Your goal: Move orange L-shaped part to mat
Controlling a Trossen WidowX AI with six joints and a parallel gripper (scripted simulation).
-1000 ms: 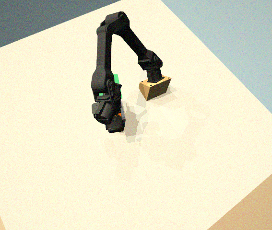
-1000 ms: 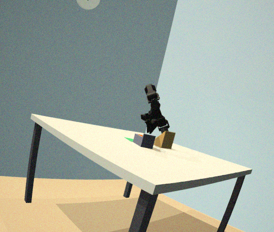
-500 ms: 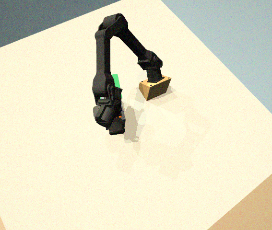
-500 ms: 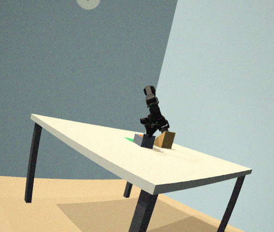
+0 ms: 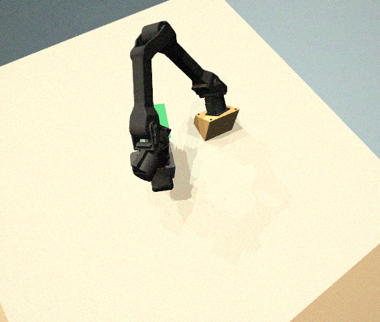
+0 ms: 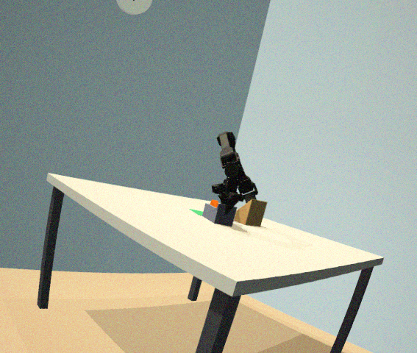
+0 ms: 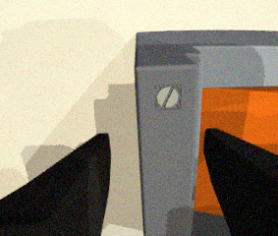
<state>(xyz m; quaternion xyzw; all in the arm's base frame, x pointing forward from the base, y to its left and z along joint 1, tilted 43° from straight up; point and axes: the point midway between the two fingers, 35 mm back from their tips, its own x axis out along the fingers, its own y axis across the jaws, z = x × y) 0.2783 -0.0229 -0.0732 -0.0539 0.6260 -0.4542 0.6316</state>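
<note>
My gripper tip is now 4 cm past the orange L-shaped part and 4 cm to the left of it. Also, from my gripper tip: green mat 12 cm behind, 19 cm to the right, 7 cm below.
</note>
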